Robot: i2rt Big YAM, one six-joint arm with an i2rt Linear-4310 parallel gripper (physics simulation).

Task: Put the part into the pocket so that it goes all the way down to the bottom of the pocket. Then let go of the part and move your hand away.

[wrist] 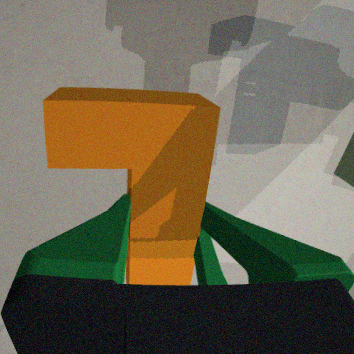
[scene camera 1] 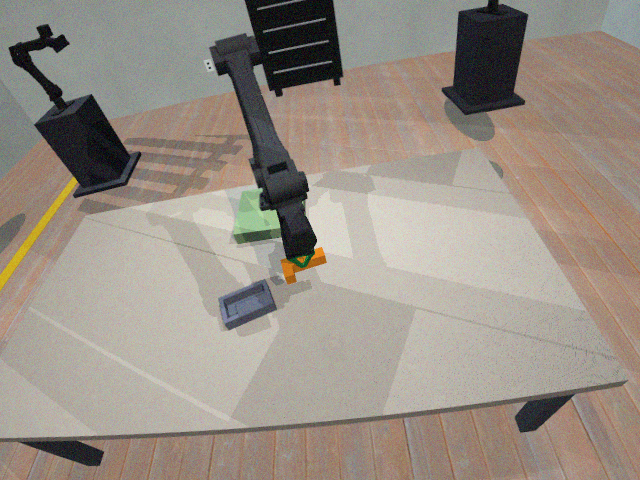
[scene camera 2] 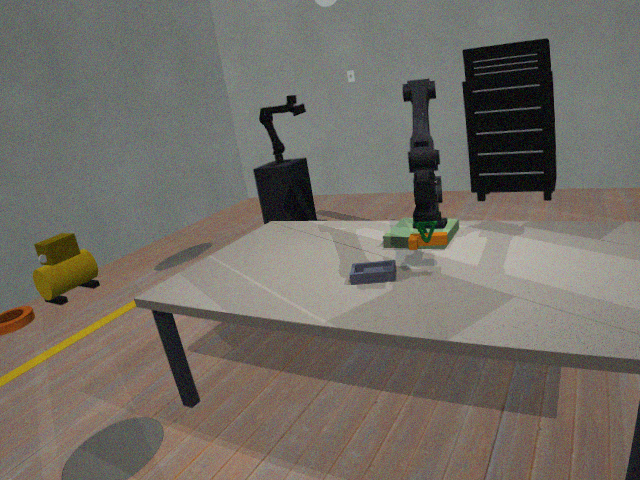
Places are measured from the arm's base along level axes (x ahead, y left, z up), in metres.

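Pixels of known places: gripper, fingertip midpoint: (wrist: 161, 208) (scene camera 1: 302, 262) (scene camera 2: 427, 239).
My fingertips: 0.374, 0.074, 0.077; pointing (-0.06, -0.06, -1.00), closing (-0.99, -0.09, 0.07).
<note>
Behind a point stands the place of what it marks, as x, y, z.
The orange L-shaped part (scene camera 1: 288, 270) {0.406, 0.039, 0.094} (scene camera 2: 437, 238) {0.385, 0.106, 0.085} (wrist: 165, 135) {0.383, 0.034, 0.095} is held above the table, roughly level, with its shadow apart below it. My gripper (scene camera 1: 303, 260) {0.374, 0.074, 0.077} (scene camera 2: 426, 236) {0.374, 0.074, 0.077} (wrist: 161, 208) {0.374, 0.074, 0.077} is shut on the long arm of the part; the green fingers press on both its sides, and the short arm sticks out beyond them. The blue-grey tray with the pocket (scene camera 1: 250, 313) {0.437, -0.091, -0.008} (scene camera 2: 373, 279) {0.438, -0.091, -0.028} lies on the table, left of and nearer the front than the part in scene camera 1. Its pocket looks empty. The tray does not show in the wrist view.
A green block (scene camera 1: 254, 219) {0.079, -0.081, 0.003} (scene camera 2: 395, 240) {0.136, -0.103, -0.011} lies on the table (scene camera 1: 465, 330) {0.587, 0.424, -0.041} (scene camera 2: 289, 304) {0.604, -0.304, -0.040} behind the gripper, partly hidden by the arm. A black drawer cabinet (scene camera 1: 297, 38) (scene camera 2: 509, 121) and a pedestal with another arm (scene camera 1: 85, 144) (scene camera 2: 284, 188) stand beyond the table.
</note>
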